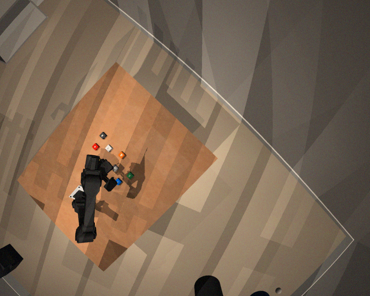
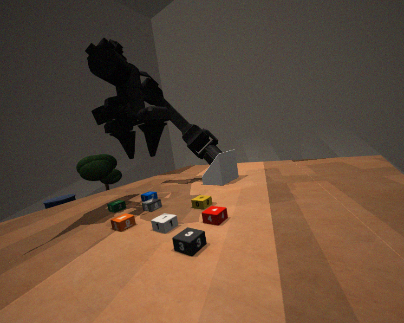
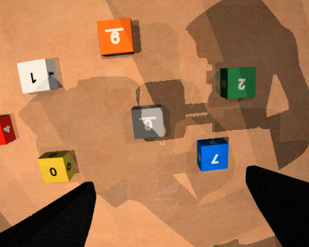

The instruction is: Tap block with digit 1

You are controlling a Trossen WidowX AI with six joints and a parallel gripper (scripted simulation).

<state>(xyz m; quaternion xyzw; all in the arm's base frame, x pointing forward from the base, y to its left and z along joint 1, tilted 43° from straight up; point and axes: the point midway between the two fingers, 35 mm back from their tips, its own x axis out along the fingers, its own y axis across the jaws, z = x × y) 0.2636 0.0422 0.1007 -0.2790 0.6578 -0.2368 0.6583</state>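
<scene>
Now: gripper tip 130 mm to the right of the white block, 110 mm above it and 60 mm short of it. Also, from my gripper tip: grey 6 block (110 mm below, 10 mm to the left); blue 7 block (110 mm below, 60 mm to the right, 40 mm behind); green 2 block (110 mm below, 90 mm to the right, 40 mm ahead).
</scene>
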